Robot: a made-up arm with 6 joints.
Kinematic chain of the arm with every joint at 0, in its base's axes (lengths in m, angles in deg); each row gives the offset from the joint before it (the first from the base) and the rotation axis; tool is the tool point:
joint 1: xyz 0 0 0.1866 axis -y
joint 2: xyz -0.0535 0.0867 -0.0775 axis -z
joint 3: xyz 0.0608 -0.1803 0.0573 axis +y
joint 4: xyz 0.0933 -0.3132 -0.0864 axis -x
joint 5: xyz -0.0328 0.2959 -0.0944 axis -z
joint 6: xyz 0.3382 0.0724 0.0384 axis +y
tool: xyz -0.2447 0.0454 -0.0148
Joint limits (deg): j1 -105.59..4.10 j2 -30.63..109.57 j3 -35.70..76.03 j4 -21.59..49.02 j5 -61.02..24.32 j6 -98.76..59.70
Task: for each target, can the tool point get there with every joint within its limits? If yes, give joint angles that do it. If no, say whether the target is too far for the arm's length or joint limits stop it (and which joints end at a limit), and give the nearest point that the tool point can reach.
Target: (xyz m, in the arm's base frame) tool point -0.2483 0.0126 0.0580
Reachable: yes | joints -96.29 11.89 -10.14 -2.82 -26.26 -25.13
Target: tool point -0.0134 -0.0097 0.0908
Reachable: yes | joints -42.03 26.39 -26.99 3.65 -48.71 23.09
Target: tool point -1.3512 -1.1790 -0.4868
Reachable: no: too far | nearest point -0.6719 -0.5170 -0.1483 | short by 1.007 m
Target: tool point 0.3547 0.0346 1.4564
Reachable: no: joint limits stop it (at a limit: joint 1, joint 3, joint 4, joint 5) | nearest point -0.0840 0.0574 1.0048 | short by 0.630 m
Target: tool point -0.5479 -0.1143 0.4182
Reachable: yes | joints -73.83 26.87 53.76 42.54 13.50 -23.46
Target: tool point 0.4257 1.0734 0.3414
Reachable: no: joint limits stop it (at a limit: joint 1, joint 2, joint 3, joint 6) | nearest point 0.3056 0.4569 0.1823 | short by 0.648 m
